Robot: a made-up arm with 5 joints. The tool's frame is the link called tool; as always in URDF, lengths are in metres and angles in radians. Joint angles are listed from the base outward.
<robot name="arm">
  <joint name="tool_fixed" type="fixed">
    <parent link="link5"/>
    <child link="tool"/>
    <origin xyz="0 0 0" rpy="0 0 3.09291"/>
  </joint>
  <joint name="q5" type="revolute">
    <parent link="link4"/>
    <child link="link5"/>
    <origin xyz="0.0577 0 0.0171" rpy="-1.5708 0 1.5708"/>
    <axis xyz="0 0 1"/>
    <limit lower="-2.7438" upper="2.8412"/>
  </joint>
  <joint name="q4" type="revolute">
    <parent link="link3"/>
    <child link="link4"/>
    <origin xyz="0.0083 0.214 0" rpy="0 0 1.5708"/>
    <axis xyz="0 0 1"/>
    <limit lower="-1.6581" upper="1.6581"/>
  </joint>
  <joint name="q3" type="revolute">
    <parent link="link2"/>
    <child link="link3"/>
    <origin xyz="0.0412 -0.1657 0" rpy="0 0 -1.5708"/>
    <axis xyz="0 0 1"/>
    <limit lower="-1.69" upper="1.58"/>
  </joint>
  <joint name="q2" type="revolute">
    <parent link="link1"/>
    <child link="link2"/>
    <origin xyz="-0.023 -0.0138 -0.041" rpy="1.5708 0 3.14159"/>
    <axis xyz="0 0 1"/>
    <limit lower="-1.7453" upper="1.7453"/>
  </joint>
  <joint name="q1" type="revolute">
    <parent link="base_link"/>
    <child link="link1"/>
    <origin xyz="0.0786 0 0.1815" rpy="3.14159 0 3.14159"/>
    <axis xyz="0 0 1"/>
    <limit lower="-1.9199" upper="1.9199"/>
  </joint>
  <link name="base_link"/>
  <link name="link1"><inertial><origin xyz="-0.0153 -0.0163 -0.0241"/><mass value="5"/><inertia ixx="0.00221" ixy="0.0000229" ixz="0.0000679" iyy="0.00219" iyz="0.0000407" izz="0.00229"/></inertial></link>
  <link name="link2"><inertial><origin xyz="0.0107 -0.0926 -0.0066"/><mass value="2.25"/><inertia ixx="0.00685" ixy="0.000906" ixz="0" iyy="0.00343" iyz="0" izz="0.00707"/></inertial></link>
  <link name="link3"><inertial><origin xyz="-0.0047 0.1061 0.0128"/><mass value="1.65"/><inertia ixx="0.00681" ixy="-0.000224" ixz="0" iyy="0.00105" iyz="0" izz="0.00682"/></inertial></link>
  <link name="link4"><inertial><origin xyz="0.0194 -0.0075 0.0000"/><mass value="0.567"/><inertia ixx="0.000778" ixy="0" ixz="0.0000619" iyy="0.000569" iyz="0" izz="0.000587"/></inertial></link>
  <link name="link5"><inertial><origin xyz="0.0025 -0.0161 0.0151"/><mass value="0.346"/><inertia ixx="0.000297" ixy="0" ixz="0" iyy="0.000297" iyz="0" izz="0.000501"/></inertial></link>
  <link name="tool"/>
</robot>
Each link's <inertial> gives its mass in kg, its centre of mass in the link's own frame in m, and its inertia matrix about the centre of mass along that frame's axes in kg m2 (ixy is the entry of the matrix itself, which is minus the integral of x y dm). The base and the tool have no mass. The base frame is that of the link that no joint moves.
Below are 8 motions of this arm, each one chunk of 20 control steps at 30 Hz.
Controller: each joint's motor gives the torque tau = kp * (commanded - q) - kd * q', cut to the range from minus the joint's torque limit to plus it. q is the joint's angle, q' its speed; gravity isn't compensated. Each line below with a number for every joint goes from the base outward.
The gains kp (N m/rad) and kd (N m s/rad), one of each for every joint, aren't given. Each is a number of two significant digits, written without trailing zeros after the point. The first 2 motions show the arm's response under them.
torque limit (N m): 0.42 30 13 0.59 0.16
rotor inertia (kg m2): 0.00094 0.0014 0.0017 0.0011 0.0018
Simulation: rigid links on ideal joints. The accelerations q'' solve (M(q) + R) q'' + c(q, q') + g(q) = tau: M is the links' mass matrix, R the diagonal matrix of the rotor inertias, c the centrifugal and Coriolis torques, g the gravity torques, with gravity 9.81 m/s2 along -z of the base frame. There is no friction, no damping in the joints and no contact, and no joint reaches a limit. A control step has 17 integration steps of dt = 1/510 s. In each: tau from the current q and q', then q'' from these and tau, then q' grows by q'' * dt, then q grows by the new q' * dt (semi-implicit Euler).
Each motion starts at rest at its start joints. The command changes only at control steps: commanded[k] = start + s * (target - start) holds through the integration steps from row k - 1 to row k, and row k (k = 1, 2, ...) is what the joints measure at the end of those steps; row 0 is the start. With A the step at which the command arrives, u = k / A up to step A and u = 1 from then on. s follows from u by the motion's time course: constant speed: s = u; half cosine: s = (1 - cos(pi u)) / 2; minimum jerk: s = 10 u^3 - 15 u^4 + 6 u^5; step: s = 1 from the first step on.
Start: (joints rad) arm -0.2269 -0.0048 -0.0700 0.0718 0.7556
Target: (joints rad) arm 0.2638 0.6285 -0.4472 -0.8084 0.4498
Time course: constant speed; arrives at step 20
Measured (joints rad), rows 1 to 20:
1: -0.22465 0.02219 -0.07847 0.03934 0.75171
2: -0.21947 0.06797 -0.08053 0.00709 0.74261
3: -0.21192 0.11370 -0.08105 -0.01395 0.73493
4: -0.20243 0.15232 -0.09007 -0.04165 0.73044
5: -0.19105 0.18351 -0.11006 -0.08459 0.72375
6: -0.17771 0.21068 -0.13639 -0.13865 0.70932
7: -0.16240 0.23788 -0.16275 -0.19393 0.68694
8: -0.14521 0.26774 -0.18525 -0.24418 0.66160
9: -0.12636 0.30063 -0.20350 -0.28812 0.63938
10: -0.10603 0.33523 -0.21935 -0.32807 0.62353
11: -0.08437 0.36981 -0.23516 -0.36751 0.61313
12: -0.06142 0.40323 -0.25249 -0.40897 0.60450
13: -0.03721 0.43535 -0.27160 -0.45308 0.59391
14: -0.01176 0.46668 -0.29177 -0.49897 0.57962
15: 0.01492 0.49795 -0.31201 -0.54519 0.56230
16: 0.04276 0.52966 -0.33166 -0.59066 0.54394
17: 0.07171 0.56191 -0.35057 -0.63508 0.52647
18: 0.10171 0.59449 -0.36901 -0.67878 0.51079
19: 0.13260 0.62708 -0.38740 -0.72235 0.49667
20: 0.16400 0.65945 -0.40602 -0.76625 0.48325
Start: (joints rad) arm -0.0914 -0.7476 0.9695 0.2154 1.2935
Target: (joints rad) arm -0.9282 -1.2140 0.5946 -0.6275 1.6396
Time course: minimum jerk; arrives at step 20
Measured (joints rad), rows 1 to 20:
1: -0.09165 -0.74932 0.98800 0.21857 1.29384
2: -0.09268 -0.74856 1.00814 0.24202 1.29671
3: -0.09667 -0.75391 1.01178 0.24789 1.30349
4: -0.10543 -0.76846 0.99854 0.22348 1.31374
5: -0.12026 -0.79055 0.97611 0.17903 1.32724
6: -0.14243 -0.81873 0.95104 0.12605 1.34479
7: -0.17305 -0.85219 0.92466 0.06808 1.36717
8: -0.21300 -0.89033 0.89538 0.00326 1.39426
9: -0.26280 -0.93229 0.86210 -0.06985 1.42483
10: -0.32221 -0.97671 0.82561 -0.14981 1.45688
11: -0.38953 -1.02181 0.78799 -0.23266 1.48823
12: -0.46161 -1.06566 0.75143 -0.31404 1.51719
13: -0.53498 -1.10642 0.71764 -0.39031 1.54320
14: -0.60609 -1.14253 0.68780 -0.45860 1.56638
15: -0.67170 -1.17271 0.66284 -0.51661 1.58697
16: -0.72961 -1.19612 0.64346 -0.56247 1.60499
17: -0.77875 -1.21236 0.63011 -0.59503 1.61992
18: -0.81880 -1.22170 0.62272 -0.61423 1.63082
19: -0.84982 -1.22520 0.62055 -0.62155 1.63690
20: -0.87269 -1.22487 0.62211 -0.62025 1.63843
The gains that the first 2 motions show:
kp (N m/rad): 19 250 100 7.2 1.4
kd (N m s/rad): 2.1 5 2.1 0.18 0.045
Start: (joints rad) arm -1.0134 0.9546 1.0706 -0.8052 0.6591
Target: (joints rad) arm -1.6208 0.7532 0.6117 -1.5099 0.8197
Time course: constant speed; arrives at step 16
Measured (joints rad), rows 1 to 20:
1: -1.01611 0.96140 1.04733 -0.81250 0.66873
2: -1.02447 0.95272 1.01170 -0.84798 0.68908
3: -1.03800 0.93698 0.97538 -0.90553 0.70678
4: -1.05607 0.92300 0.94372 -0.95762 0.71670
5: -1.07839 0.91117 0.91775 -0.99904 0.72310
6: -1.10475 0.90002 0.89361 -1.03645 0.73140
7: -1.13484 0.88845 0.86790 -1.07563 0.74328
8: -1.16829 0.87624 0.84023 -1.11783 0.75704
9: -1.20473 0.86376 0.81194 -1.16151 0.77033
10: -1.24387 0.85139 0.78411 -1.20497 0.78203
11: -1.28539 0.83926 0.75689 -1.24775 0.79240
12: -1.32857 0.82722 0.72988 -1.29029 0.80215
13: -1.37245 0.81513 0.70276 -1.33309 0.81174
14: -1.41614 0.80296 0.67549 -1.37634 0.82133
15: -1.45910 0.79075 0.64818 -1.41993 0.83090
16: -1.50107 0.77855 0.62092 -1.46373 0.84043
17: -1.53994 0.77123 0.60647 -1.48814 0.84325
18: -1.57522 0.77231 0.60926 -1.48905 0.83905
19: -1.60753 0.77706 0.61836 -1.47874 0.83501
20: -1.63697 0.77992 0.62393 -1.47054 0.83524

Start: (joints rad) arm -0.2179 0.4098 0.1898 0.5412 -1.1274
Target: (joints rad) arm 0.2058 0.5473 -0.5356 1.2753 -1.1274
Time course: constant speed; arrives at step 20
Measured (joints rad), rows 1 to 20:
1: -0.21647 0.43073 0.17341 0.57448 -1.12500
2: -0.21310 0.45397 0.15737 0.62809 -1.12092
3: -0.20769 0.46730 0.13247 0.68137 -1.11417
4: -0.20032 0.47265 0.09423 0.71716 -1.10848
5: -0.19109 0.47447 0.04943 0.74165 -1.10833
6: -0.18005 0.47703 0.00628 0.76758 -1.11353
7: -0.16719 0.48266 -0.03164 0.80075 -1.11999
8: -0.15249 0.49114 -0.06526 0.83974 -1.12376
9: -0.13601 0.50067 -0.09749 0.88055 -1.12367
10: -0.11784 0.50952 -0.13085 0.91998 -1.12114
11: -0.09807 0.51700 -0.16629 0.95691 -1.11850
12: -0.07673 0.52341 -0.20326 0.99206 -1.11733
13: -0.05385 0.52954 -0.24060 1.02682 -1.11786
14: -0.02945 0.53601 -0.27741 1.06222 -1.11932
15: -0.00354 0.54306 -0.31342 1.09852 -1.12071
16: 0.02378 0.55049 -0.34891 1.13537 -1.12155
17: 0.05204 0.55798 -0.38433 1.17231 -1.12206
18: 0.08058 0.56528 -0.42000 1.20903 -1.12266
19: 0.10885 0.57231 -0.45603 1.24549 -1.12352
20: 0.13644 0.57915 -0.49231 1.28179 -1.12449

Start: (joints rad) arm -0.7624 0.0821 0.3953 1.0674 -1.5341
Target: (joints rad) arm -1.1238 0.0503 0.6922 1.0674 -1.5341
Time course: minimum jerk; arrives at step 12
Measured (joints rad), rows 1 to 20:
1: -0.76234 0.09109 0.40829 1.06197 -1.53452
2: -0.76332 0.10191 0.43473 1.07201 -1.53605
3: -0.76700 0.10387 0.46222 1.08360 -1.53796
4: -0.77429 0.09818 0.48879 1.08285 -1.53947
5: -0.78543 0.09013 0.52056 1.07471 -1.54049
6: -0.80065 0.08368 0.56176 1.06932 -1.54111
7: -0.82035 0.07974 0.60935 1.07057 -1.54129
8: -0.84500 0.07698 0.65514 1.07577 -1.54096
9: -0.87490 0.07420 0.69099 1.08022 -1.54028
10: -0.91002 0.07149 0.71273 1.08112 -1.53965
11: -0.95004 0.06951 0.72105 1.07863 -1.53948
12: -0.99367 0.06841 0.72034 1.07423 -1.53934
13: -1.03498 0.06760 0.71717 1.06935 -1.53656
14: -1.07174 0.06710 0.71572 1.06704 -1.53278
15: -1.10410 0.06719 0.71630 1.06768 -1.53022
16: -1.13209 0.06753 0.71753 1.06935 -1.52937
17: -1.15570 0.06772 0.71827 1.07044 -1.52976
18: -1.17491 0.06767 0.71829 1.07058 -1.53060
19: -1.18968 0.06752 0.71801 1.07024 -1.53129
20: -1.20001 0.06743 0.71783 1.06999 -1.53160

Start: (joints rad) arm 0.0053 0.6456 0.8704 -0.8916 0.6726
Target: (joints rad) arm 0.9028 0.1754 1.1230 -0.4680 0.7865
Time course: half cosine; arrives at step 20
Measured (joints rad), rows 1 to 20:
1: 0.00601 0.65784 0.86892 -0.88029 0.67491
2: 0.00813 0.65806 0.87954 -0.85230 0.68570
3: 0.01335 0.64471 0.89187 -0.83374 0.70013
4: 0.02285 0.62443 0.90015 -0.82154 0.71041
5: 0.03683 0.59943 0.90908 -0.80752 0.71403
6: 0.05544 0.57090 0.92245 -0.78695 0.71406
7: 0.07897 0.53955 0.94001 -0.75960 0.71538
8: 0.10778 0.50561 0.95964 -0.72834 0.72085
9: 0.14228 0.46955 0.97966 -0.69607 0.73002
10: 0.18293 0.43225 0.99950 -0.66404 0.74063
11: 0.23022 0.39480 1.01918 -0.63229 0.75064
12: 0.28468 0.35823 1.03861 -0.60088 0.75929
13: 0.34687 0.32346 1.05732 -0.57043 0.76680
14: 0.41731 0.29129 1.07468 -0.54194 0.77366
15: 0.49635 0.26247 1.09007 -0.51641 0.78005
16: 0.58170 0.23762 1.10319 -0.49457 0.78616
17: 0.66480 0.21732 1.11423 -0.47676 0.79237
18: 0.74350 0.20233 1.12298 -0.46273 0.79767
19: 0.81716 0.19298 1.12894 -0.45298 0.80139
20: 0.88517 0.18939 1.13165 -0.44832 0.80327

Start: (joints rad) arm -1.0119 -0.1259 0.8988 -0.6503 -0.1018
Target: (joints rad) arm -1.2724 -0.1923 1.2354 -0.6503 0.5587
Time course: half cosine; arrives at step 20
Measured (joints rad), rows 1 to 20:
1: -1.01182 -0.11910 0.91173 -0.64269 -0.09840
2: -1.01261 -0.11333 0.93404 -0.61704 -0.07847
3: -1.01494 -0.11349 0.95039 -0.60308 -0.04264
4: -1.01911 -0.11762 0.96032 -0.60653 -0.00465
5: -1.02538 -0.12291 0.97121 -0.61575 0.02653
6: -1.03398 -0.12774 0.98820 -0.62079 0.05379
7: -1.04507 -0.13205 1.01105 -0.61997 0.08591
8: -1.05860 -0.13652 1.03676 -0.61682 0.12854
9: -1.07429 -0.14160 1.06290 -0.61480 0.18070
10: -1.09169 -0.14716 1.08865 -0.61467 0.23722
11: -1.11029 -0.15283 1.11411 -0.61538 0.29305
12: -1.12959 -0.15831 1.13925 -0.61583 0.34555
13: -1.14909 -0.16347 1.16353 -0.61576 0.39419
14: -1.16830 -0.16825 1.18612 -0.61548 0.43912
15: -1.18672 -0.17255 1.20629 -0.61533 0.48011
16: -1.20390 -0.17629 1.22351 -0.61537 0.51631
17: -1.21943 -0.17933 1.23744 -0.61550 0.54663
18: -1.23298 -0.18160 1.24778 -0.61560 0.57004
19: -1.24424 -0.18304 1.25429 -0.61566 0.58580
20: -1.25299 -0.18362 1.25679 -0.61570 0.59350

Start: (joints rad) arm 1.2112 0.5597 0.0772 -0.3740 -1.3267
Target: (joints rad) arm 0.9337 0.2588 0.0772 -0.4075 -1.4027
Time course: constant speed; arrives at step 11
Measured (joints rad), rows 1 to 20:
1: 1.21005 0.55613 0.09439 -0.36189 -1.32778
2: 1.20681 0.54477 0.11780 -0.33219 -1.32686
3: 1.20133 0.52226 0.12725 -0.31657 -1.32414
4: 1.19356 0.49078 0.12182 -0.32493 -1.32518
5: 1.18349 0.45584 0.11087 -0.34519 -1.33391
6: 1.17113 0.42276 0.10332 -0.36269 -1.34868
7: 1.15650 0.39391 0.10243 -0.37037 -1.36413
8: 1.13952 0.36838 0.10637 -0.36949 -1.37560
9: 1.12009 0.34364 0.11132 -0.36563 -1.38186
10: 1.09805 0.31764 0.11434 -0.36399 -1.38492
11: 1.07326 0.28987 0.11463 -0.36655 -1.38792
12: 1.04615 0.27732 0.10319 -0.38392 -1.39235
13: 1.01761 0.27594 0.09922 -0.39324 -1.39733
14: 0.99021 0.28011 0.10501 -0.38647 -1.39841
15: 0.96519 0.28557 0.11323 -0.37350 -1.39443
16: 0.94252 0.28878 0.11823 -0.36444 -1.38801
17: 0.92211 0.28876 0.11839 -0.36307 -1.38271
18: 0.90396 0.28674 0.11545 -0.36726 -1.38087
19: 0.88810 0.28462 0.11231 -0.37253 -1.38249
20: 0.87458 0.28362 0.11085 -0.37549 -1.38575

